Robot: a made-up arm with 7 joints.
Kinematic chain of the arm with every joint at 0, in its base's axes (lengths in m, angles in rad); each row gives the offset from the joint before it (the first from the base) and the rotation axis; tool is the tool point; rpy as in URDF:
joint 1: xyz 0 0 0.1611 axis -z
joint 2: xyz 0 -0.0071 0.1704 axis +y
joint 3: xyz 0 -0.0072 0.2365 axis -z
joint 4: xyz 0 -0.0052 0.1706 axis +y
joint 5: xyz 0 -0.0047 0.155 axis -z
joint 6: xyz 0 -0.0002 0.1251 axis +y
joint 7: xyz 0 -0.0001 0.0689 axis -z
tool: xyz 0 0 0 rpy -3.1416 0 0
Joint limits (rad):
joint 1: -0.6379..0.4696
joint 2: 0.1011..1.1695
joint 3: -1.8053..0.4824
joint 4: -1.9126..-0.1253
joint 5: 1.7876..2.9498
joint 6: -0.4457..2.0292
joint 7: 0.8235..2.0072
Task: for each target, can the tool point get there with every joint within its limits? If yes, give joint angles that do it. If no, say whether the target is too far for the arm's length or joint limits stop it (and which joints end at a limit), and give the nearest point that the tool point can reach.
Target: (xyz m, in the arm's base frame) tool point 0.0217 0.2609 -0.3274
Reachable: no: joint limits stop it (at a limit: joint 1, joint 2, joint 3, joint 4) | nearest point 0.3827 -0.0047 0.3316 | short by 0.797 m
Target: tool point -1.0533 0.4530 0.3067
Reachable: no: too far | nearest point -0.2769 0.1057 0.6443 | short by 0.915 m
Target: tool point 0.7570 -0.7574 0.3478
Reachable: no: too far | nearest point 0.4990 -0.4748 0.5084 | short by 0.415 m
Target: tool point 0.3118 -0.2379 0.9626
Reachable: yes | joints 0.3640 0.6563 -0.8063 -0.4227 2.7600 -0.2123 1.4565
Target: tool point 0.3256 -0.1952 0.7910
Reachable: yes | joints -0.1025 1.0880 -0.6534 -1.3552 2.0165 -0.0337 1.1421
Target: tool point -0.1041 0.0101 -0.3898
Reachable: no: joint limits stop it (at a limit: joint 1, joint 2, joint 3, joint 4) | nearest point 0.1403 -0.3529 0.3297 | short by 0.842 m
